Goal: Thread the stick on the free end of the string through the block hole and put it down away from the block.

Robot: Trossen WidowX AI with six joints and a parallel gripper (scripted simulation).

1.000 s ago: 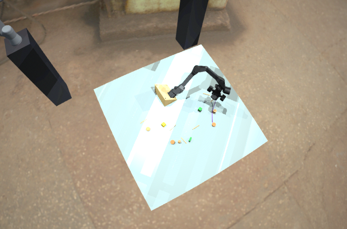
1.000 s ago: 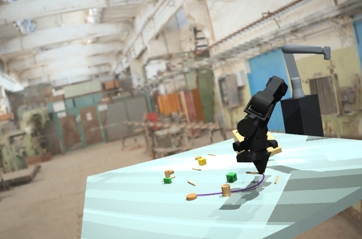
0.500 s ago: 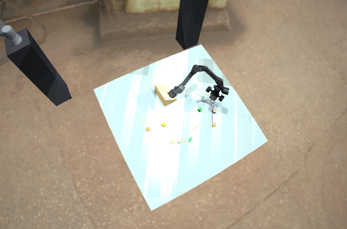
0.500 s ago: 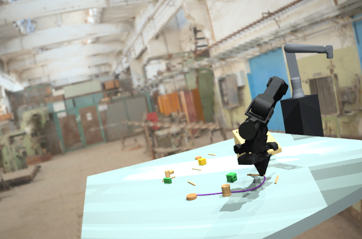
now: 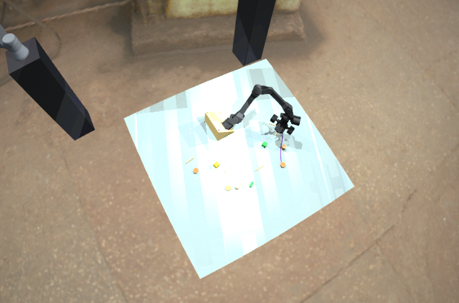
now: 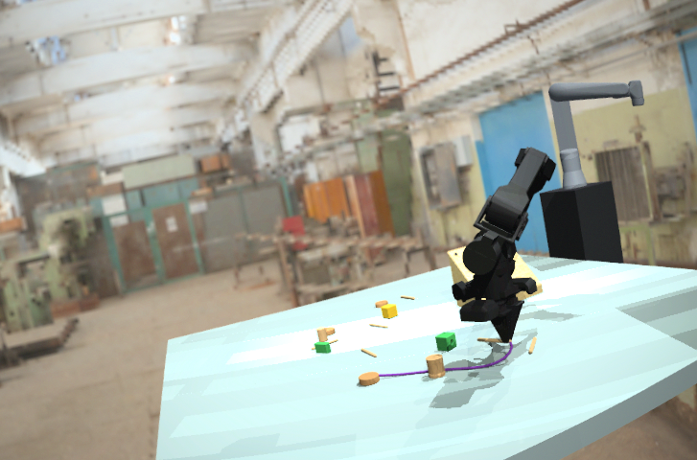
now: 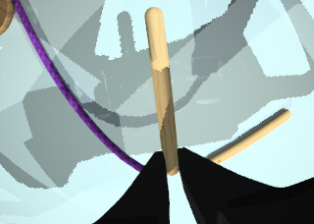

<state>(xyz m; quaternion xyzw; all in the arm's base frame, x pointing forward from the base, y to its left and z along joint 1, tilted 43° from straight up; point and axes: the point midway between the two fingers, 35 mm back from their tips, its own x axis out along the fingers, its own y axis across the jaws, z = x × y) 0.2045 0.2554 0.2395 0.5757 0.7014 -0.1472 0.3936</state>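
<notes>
Now: gripper tip 17 cm to the left of the green cube, 4 cm short of it and 2 cm above it. Round my gripper tip: thin wooden stick: 1 cm to the right, 1 cm ahead; then round wooden button: 24 cm ahead, 13 cm to the right, 3 cm below; then yellow cube: 55 cm to the right, 2 cm below, 1 cm ahead.
</notes>
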